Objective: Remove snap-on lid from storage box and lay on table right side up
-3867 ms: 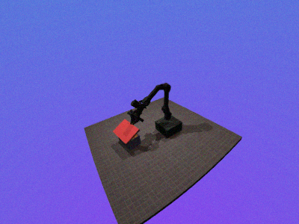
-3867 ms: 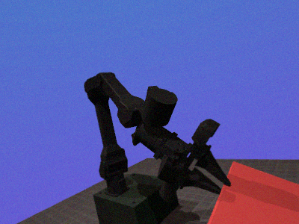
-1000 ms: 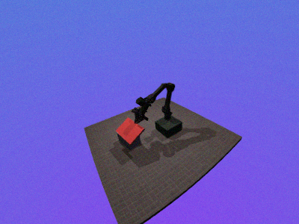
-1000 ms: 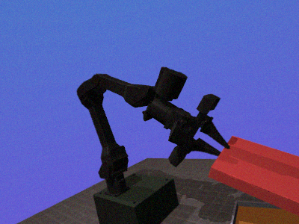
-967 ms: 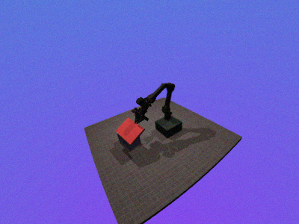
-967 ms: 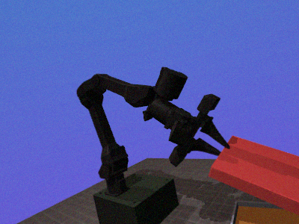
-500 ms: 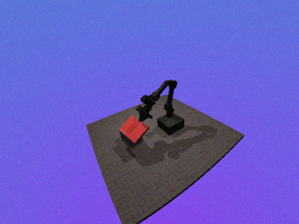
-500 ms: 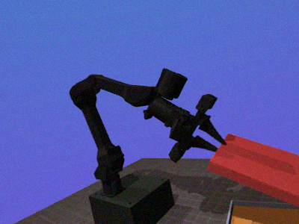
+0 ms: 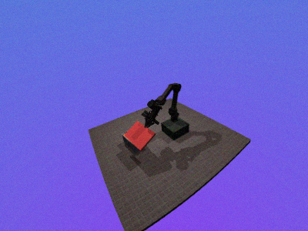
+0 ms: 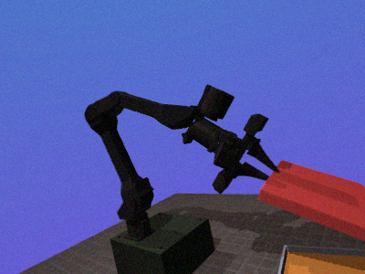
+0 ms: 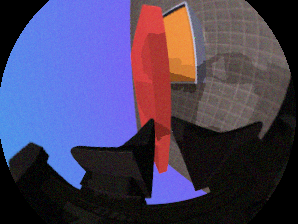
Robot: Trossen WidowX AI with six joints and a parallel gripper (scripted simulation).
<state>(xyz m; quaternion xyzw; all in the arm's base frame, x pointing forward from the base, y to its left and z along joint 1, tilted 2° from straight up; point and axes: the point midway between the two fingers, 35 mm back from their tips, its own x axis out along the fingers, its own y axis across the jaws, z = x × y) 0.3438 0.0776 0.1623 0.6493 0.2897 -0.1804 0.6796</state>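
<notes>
My gripper tip is 70 mm short of the red lid, 30 mm above it and 10 mm to the right of it. Round my gripper tip: storage box (180 mm below, 130 mm to the right, 90 mm ahead).
</notes>
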